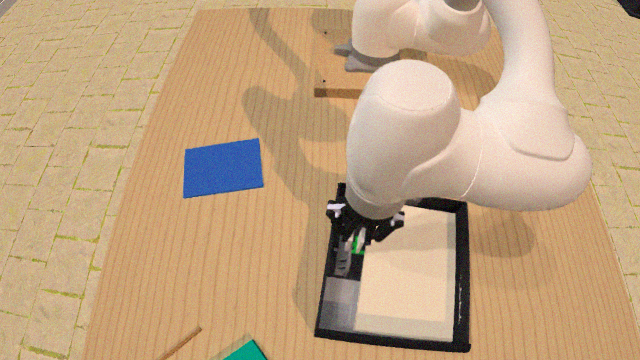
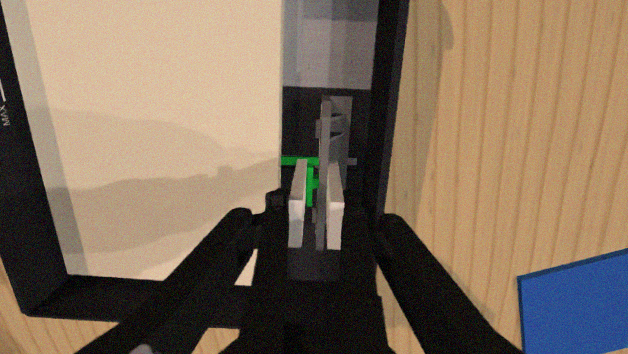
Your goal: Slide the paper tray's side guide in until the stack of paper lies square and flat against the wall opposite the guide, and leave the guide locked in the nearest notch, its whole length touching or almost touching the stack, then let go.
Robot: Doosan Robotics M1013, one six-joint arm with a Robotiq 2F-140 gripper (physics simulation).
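Frame: origin at the arm's base, x back, y up, z left, level; centimetres.
Where they show: gripper, fingertip midpoint: (image 1: 352,245) (image 2: 316,178); arm's base, origin of the base link: (image 1: 373,58).
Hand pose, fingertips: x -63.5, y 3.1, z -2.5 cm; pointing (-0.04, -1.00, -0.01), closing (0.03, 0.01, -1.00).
Each offset is from my fingertips to the top centre of the thing. "*": to the spot under its first point. Level surfaces: height alone.
The black paper tray (image 1: 463,260) (image 2: 388,60) holds a cream stack of paper @[dx -2.9, dy -2.5, dz +13.6 cm] (image 1: 405,275) (image 2: 160,75). The stack lies flat; its far long edge appears along the wall opposite the guide, but shading there hides whether it touches. The grey side guide @[dx +0.2, dy +1.7, dz +0.5 cm] (image 1: 343,261) (image 2: 324,135) stands upright near the other long wall, roughly parallel to the stack, with a visible gap between them. A green latch piece (image 1: 358,246) (image 2: 310,187) sits on the guide's stack side. My gripper (image 1: 355,242) (image 2: 316,178) is shut on the guide and green latch. Whether a notch is engaged is hidden.
A blue flat panel @[dx +17.6, dy -5.8, dz -35.2 cm] (image 1: 223,168) (image 2: 575,305) lies on the wooden table @[dy -6.6 cm] (image 1: 240,260) (image 2: 480,150) beside the tray. A green piece @[* dx -25.0, dy -4.8, dz -18.5 cm] (image 1: 247,352) and a thin wooden stick @[dx -29.0, dy -5.9, dz -35.5 cm] (image 1: 181,343) lie near the front edge. The white arm (image 1: 400,140) covers the tray's back part.
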